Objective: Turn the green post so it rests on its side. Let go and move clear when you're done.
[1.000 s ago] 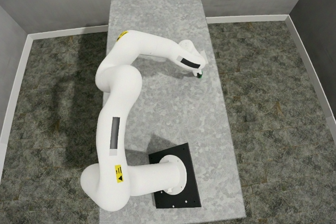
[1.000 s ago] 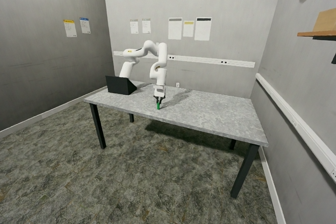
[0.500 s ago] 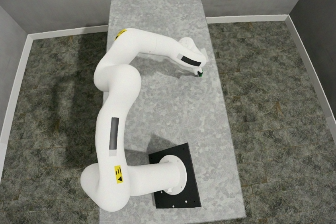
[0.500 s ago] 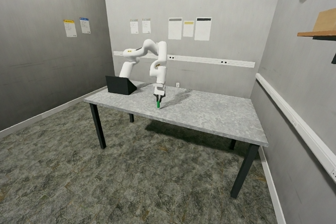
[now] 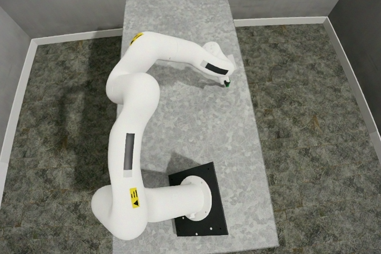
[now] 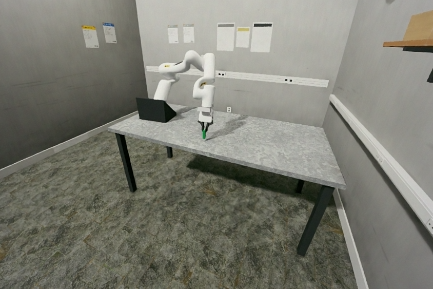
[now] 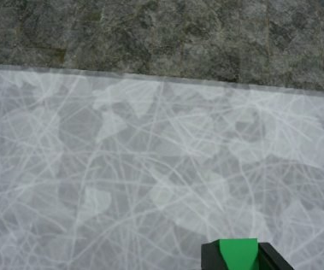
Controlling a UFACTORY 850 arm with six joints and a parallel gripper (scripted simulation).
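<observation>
Right now my hand is 10 mm to the left of the green post and 40 mm above it.
</observation>
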